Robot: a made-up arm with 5 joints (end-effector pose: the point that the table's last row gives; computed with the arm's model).
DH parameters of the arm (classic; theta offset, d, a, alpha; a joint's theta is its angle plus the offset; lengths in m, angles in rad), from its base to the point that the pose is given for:
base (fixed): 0 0.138 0 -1.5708
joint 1: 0 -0.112 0.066 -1.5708
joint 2: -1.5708 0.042 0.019 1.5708
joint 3: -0.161 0 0.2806 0
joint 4: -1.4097 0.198 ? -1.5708
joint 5: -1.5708 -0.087 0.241 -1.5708
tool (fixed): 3.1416 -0.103 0 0
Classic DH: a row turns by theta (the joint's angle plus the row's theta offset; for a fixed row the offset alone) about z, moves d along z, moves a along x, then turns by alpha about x.
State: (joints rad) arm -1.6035 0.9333 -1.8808 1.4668 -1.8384
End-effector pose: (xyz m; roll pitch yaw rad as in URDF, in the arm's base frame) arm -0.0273 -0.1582 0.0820 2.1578 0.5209 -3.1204
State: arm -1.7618 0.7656 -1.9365 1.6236 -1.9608
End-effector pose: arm -0.0334 -0.2219 0.0755 2.2810 0.6813 3.0665
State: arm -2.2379 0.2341 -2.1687 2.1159 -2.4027
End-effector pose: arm -0.1269 -0.3754 0.1069 1.8988 1.4123 2.0905
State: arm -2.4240 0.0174 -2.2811 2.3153 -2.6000
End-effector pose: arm -0.1935 -0.3953 0.1029 0.1212 1.2575 0.1059
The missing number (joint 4, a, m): 0.048
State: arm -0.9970 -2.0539 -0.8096 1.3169 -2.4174
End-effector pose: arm -0.1870 -0.1064 0.2201 -1.3828 -0.3759 -2.0785
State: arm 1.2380 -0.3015 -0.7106 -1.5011 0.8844
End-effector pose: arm -0.1222 -0.1290 0.4972 3.0444 0.2494 0.9360
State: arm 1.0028 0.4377 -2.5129 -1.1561 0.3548
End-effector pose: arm -0.1376 -0.0427 0.5356 3.0978 0.5144 -0.6924
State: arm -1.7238 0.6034 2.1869 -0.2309 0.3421
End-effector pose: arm 0.2740 0.1141 -0.1601 -0.0850 -0.6103 -1.8374
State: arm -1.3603 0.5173 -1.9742 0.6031 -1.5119
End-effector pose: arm -0.0701 -0.0176 0.1467 2.8101 0.3917 -1.8833
